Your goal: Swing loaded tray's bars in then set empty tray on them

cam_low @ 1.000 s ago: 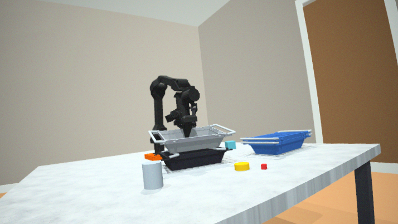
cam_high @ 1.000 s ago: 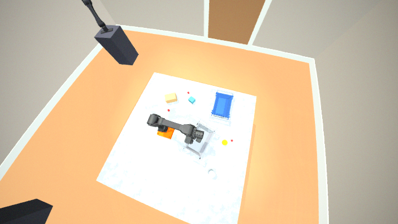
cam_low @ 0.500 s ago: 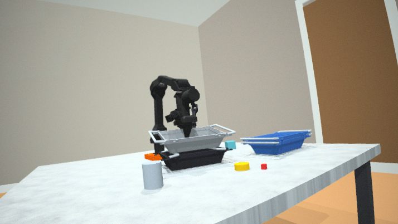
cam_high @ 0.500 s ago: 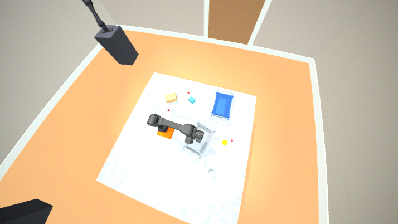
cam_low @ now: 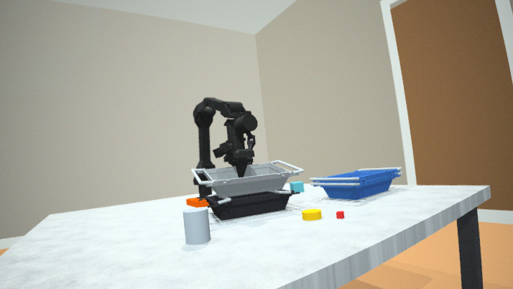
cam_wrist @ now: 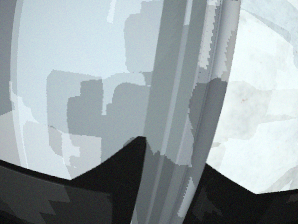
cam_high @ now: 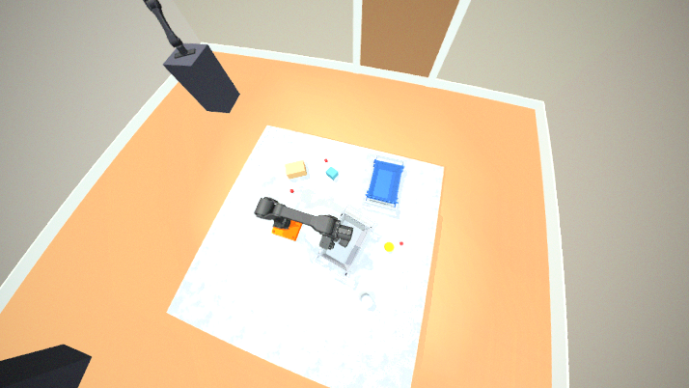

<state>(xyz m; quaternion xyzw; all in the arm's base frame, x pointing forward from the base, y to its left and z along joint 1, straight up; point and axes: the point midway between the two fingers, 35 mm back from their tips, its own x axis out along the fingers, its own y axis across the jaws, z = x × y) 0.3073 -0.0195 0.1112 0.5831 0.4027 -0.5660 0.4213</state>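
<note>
The grey tray is 70 mm ahead of my gripper tip, 20 mm to the right of it and 20 mm above it. From my gripper tip the other things lie so: cyan cube 100 mm behind, 390 mm to the left, 80 mm below; then grey cylinder 220 mm ahead, 280 mm to the right, 70 mm below; then yellow disc 300 mm ahead, 90 mm below.
</note>
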